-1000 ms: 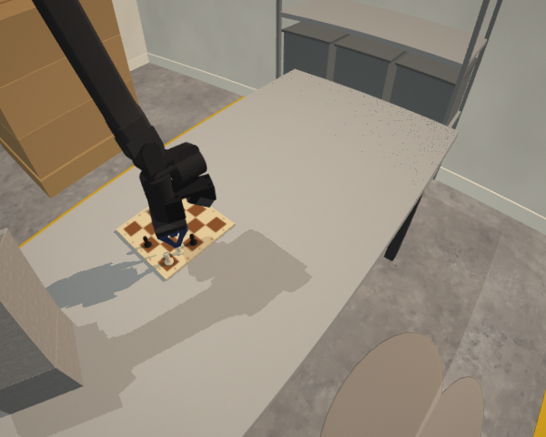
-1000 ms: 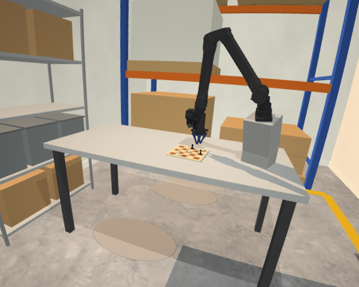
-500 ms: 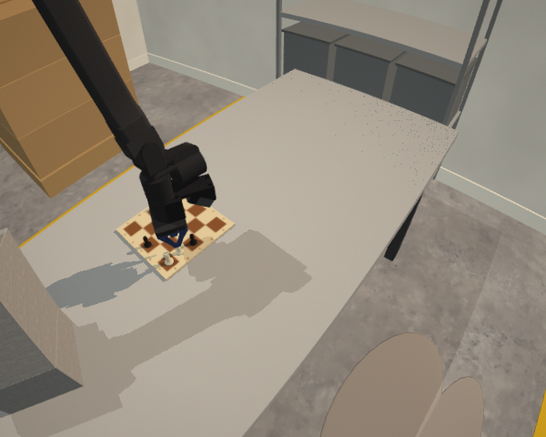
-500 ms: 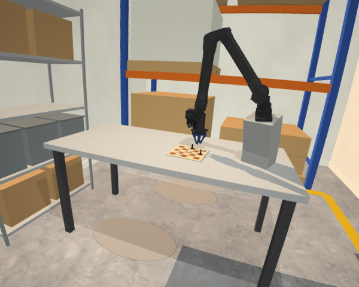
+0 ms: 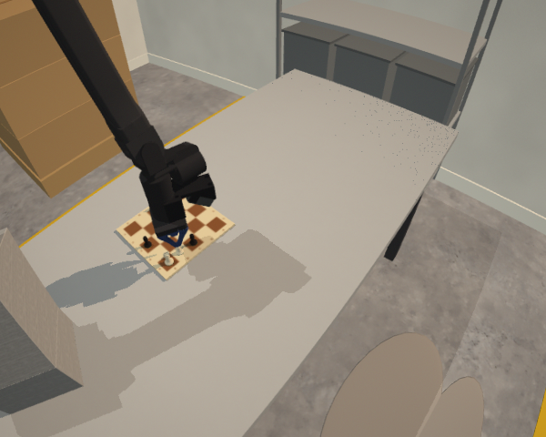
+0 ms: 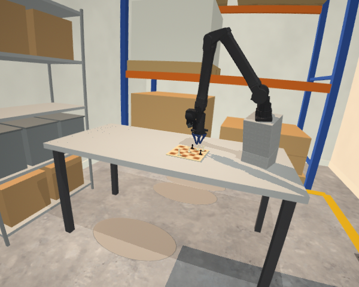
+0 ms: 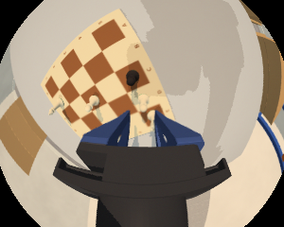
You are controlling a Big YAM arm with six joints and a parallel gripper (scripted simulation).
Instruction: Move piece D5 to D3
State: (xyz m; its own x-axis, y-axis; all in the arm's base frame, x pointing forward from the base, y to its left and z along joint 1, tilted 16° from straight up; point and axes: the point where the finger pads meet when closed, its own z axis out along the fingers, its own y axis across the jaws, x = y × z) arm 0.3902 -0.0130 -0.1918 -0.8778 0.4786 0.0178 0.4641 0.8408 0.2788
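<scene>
Right now my hand is 40 mm short of the chessboard, 70 mm to the right of it and 50 mm above it.
</scene>
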